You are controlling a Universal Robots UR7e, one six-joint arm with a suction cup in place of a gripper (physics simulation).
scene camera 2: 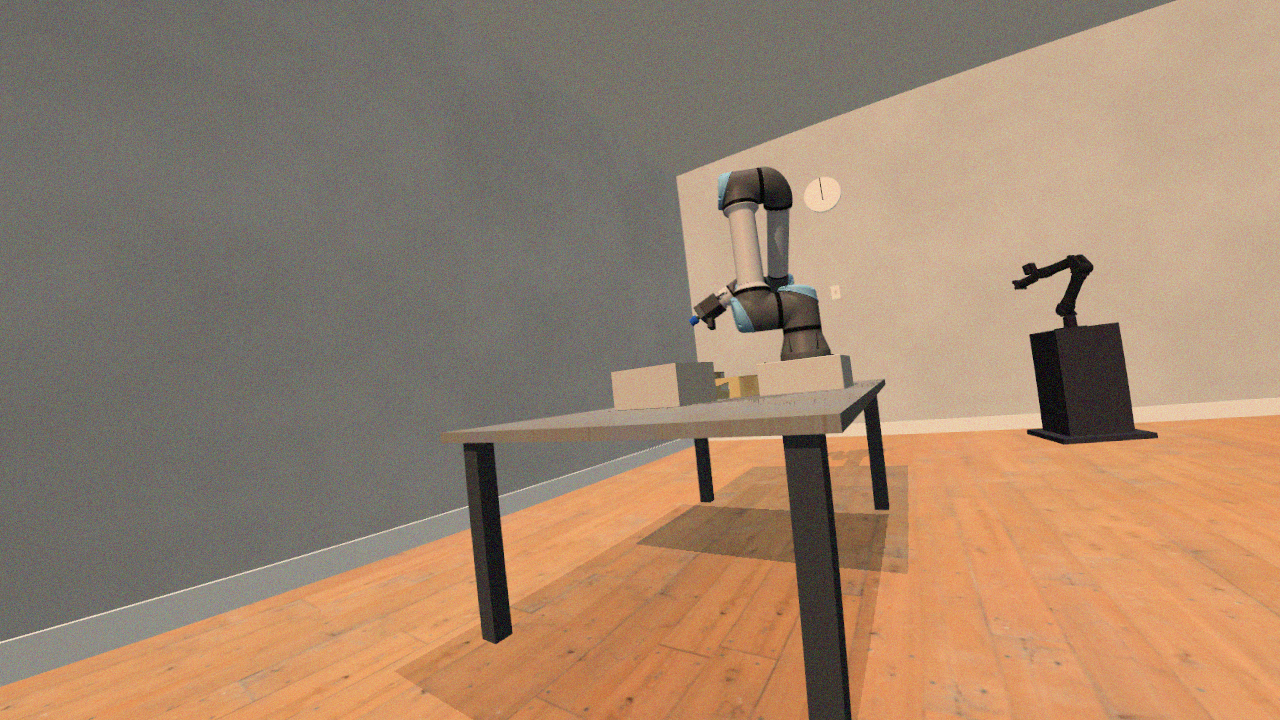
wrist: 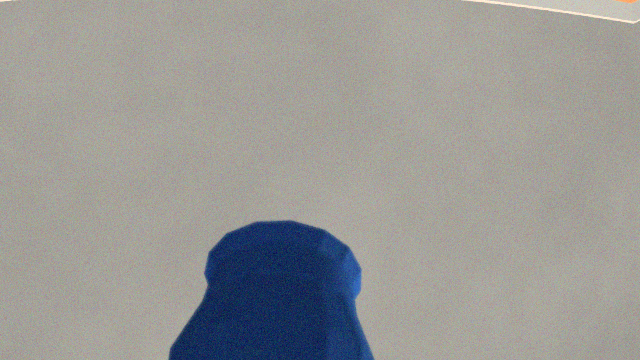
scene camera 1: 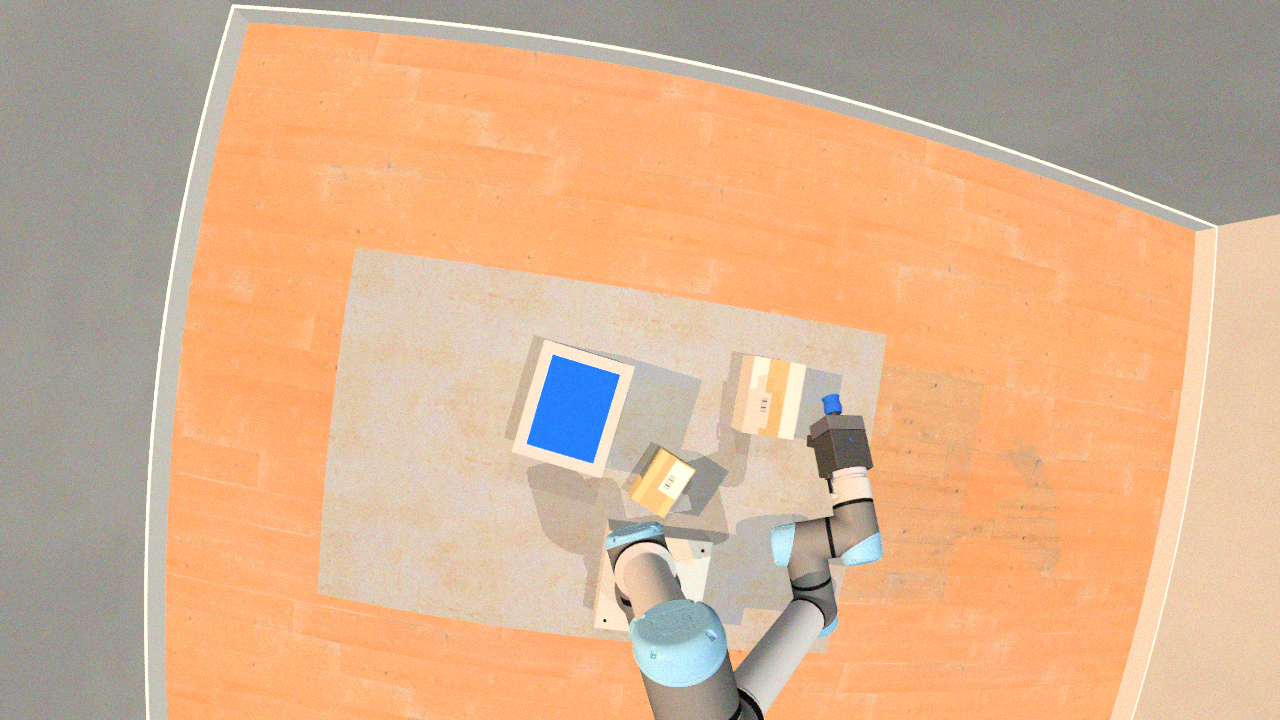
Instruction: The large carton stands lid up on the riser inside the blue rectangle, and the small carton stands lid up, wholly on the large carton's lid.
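Observation:
In scene camera 1 the large carton (scene camera 1: 776, 394) stands on the table right of the riser, with a tape band and barcode label on its upward face. The small carton (scene camera 1: 657, 479) (scene camera 2: 744, 386) stands on the table near the riser's lower right corner, also with a label facing up. The riser (scene camera 1: 604, 443) (scene camera 2: 646, 387) bears the blue rectangle (scene camera 1: 572, 408), with no carton on it. My suction cup (scene camera 1: 832, 403) (scene camera 2: 693, 319) (wrist: 283, 280) is off and bare, raised above the table beside the large carton. It points sideways; neither carton shows in the wrist view.
My arm's pale mounting block (scene camera 1: 695, 577) (scene camera 2: 801, 373) stands at the table's lower edge in scene camera 1, close to the small carton. The grey table (scene camera 1: 402, 402) (scene camera 2: 572, 425) bears everything. A black arm on a dark pedestal (scene camera 2: 1081, 385) stands far off.

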